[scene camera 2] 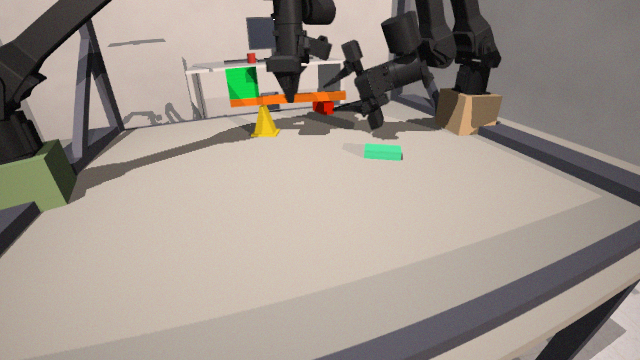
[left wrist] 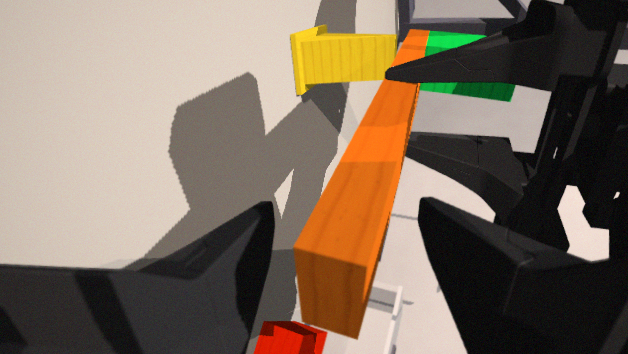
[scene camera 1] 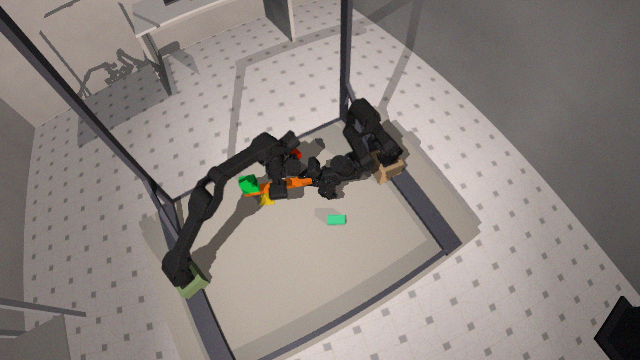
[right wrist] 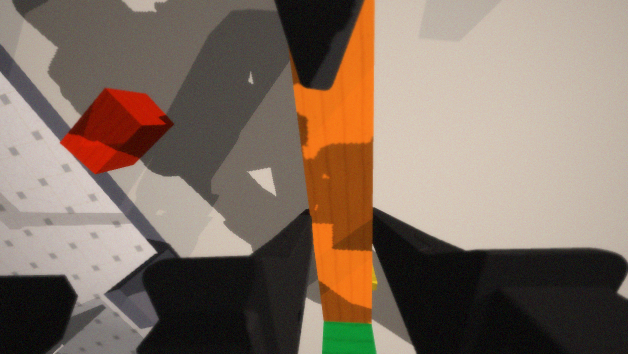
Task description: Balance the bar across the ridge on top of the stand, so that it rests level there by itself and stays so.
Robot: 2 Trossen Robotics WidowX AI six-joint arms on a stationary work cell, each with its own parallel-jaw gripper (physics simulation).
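Places are measured from the left arm's base along level axes (x ahead, y left, z up), in metres.
Pixels of known places: left gripper, fingertip midpoint: (scene camera 2: 327, 98) (left wrist: 346, 211) (scene camera 1: 301, 180) (right wrist: 318, 73); right gripper, fingertip midpoint: (scene camera 2: 292, 101) (left wrist: 385, 107) (scene camera 1: 280, 185) (right wrist: 339, 214); left arm's base, origin of the base link: (scene camera 2: 470, 92) (scene camera 1: 387, 158); right arm's base, origin of the base link: (scene camera 2: 14, 155) (scene camera 1: 184, 277).
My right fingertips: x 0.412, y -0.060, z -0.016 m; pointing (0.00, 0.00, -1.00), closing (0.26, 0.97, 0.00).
For each thing: its top centre in the pictures, then the offset to it from my right fingertips.
- green block, middle of its top: (left wrist: 515, 64) (scene camera 2: 240, 66) (scene camera 1: 246, 179) dx +0.106, dy -0.027, dz +0.078 m
- red block, middle of its top: (right wrist: 99, 134) (scene camera 2: 322, 100) (scene camera 1: 292, 150) dx -0.102, dy -0.162, dz -0.039 m
- teal block, middle of its top: (scene camera 2: 382, 147) (scene camera 1: 335, 219) dx -0.144, dy +0.180, dz -0.056 m
The orange bar (scene camera 1: 300, 183) (scene camera 2: 327, 96) (left wrist: 370, 175) (right wrist: 345, 195) is held above the table and rises slightly toward the right in scene camera 2. A green block (scene camera 1: 248, 184) (scene camera 2: 242, 83) (left wrist: 450, 42) (right wrist: 347, 340) is at its left end. The yellow stand (scene camera 1: 267, 200) (scene camera 2: 265, 125) (left wrist: 347, 57) is upright below the bar, left of the bar's middle; I cannot tell whether they touch. My right gripper (scene camera 2: 291, 98) (right wrist: 339, 214) is shut on the bar, right of the stand. My left gripper (scene camera 2: 331, 96) (left wrist: 346, 211) is open around the bar's right part, with gaps beside it.
A red block (scene camera 1: 296, 153) (scene camera 2: 323, 107) (left wrist: 290, 339) (right wrist: 117, 130) is behind the bar's right part. A teal block (scene camera 1: 336, 220) (scene camera 2: 382, 152) lies on the table, in front of the left gripper. The two arms are close together above the table.
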